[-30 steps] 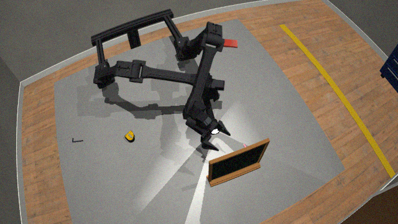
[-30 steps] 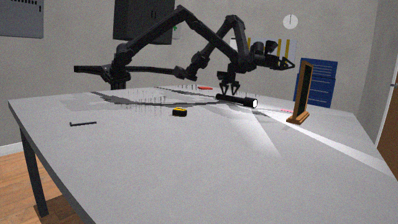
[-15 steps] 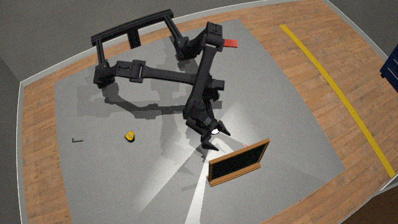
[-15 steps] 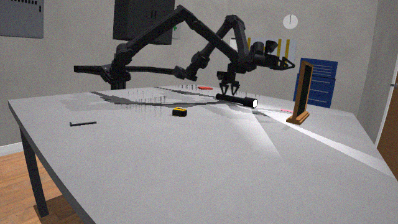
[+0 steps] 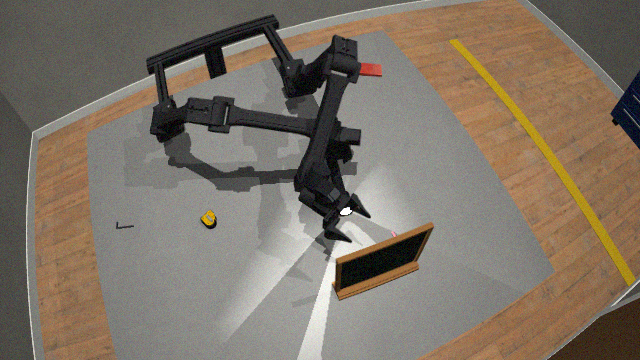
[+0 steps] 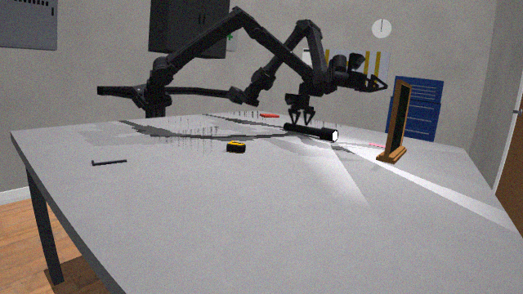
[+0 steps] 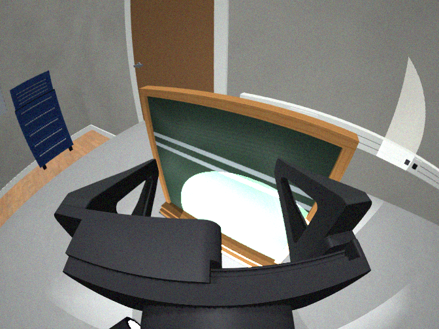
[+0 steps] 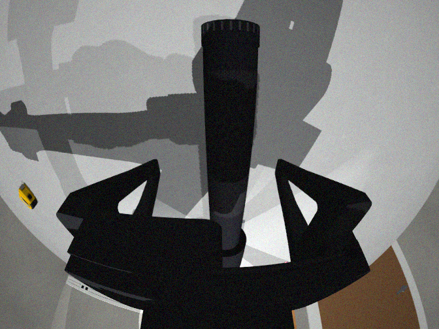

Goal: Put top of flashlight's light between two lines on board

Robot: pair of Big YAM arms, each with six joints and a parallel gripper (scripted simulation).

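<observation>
Now: right hand 7 cm short of the black flashlight and 2 cm above it. From my right hand the other things lie so: black hex key (90 cm to the right, 5 cm below, 5 cm behind); flashlight head (15 cm ahead, 2 cm below, 1 cm to the right); pink stick (36 cm ahead, 12 cm to the left, 5 cm below).
</observation>
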